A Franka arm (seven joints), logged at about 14 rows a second.
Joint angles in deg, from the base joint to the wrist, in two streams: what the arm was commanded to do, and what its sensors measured. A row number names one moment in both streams.
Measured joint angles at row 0:
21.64, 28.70, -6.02, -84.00, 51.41, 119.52, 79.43
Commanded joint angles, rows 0 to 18:
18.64, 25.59, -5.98, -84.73, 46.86, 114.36, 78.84
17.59, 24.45, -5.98, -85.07, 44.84, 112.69, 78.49
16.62, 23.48, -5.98, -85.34, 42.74, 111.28, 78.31
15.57, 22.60, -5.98, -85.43, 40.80, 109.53, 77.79
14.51, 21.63, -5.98, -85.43, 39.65, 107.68, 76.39
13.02, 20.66, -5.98, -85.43, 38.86, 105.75, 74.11
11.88, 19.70, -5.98, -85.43, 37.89, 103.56, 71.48
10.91, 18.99, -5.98, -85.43, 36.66, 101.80, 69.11
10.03, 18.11, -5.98, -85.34, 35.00, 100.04, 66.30
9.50, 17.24, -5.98, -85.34, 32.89, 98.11, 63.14
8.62, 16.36, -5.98, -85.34, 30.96, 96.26, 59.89
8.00, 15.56, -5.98, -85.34, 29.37, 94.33, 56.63
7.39, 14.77, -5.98, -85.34, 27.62, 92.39, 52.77
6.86, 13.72, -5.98, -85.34, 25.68, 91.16, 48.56
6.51, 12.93, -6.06, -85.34, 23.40, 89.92, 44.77
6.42, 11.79, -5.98, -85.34, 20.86, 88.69, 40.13
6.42, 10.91, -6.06, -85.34, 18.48, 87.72, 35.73
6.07, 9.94, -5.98, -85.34, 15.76, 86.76, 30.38
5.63, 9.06, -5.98, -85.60, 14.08, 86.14, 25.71
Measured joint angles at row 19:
6.76, 11.69, -6.56, -84.07, 17.67, 87.25, 34.31
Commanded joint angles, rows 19 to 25:
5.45, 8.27, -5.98, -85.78, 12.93, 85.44, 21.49
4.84, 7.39, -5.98, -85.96, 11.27, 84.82, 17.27
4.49, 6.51, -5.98, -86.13, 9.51, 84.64, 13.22
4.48, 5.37, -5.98, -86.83, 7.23, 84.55, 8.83
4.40, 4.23, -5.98, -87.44, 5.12, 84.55, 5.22
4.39, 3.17, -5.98, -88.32, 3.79, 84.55, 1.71
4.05, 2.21, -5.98, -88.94, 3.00, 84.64, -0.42
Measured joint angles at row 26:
4.86, 5.73, -6.57, -85.26, 5.29, 84.19, 5.12
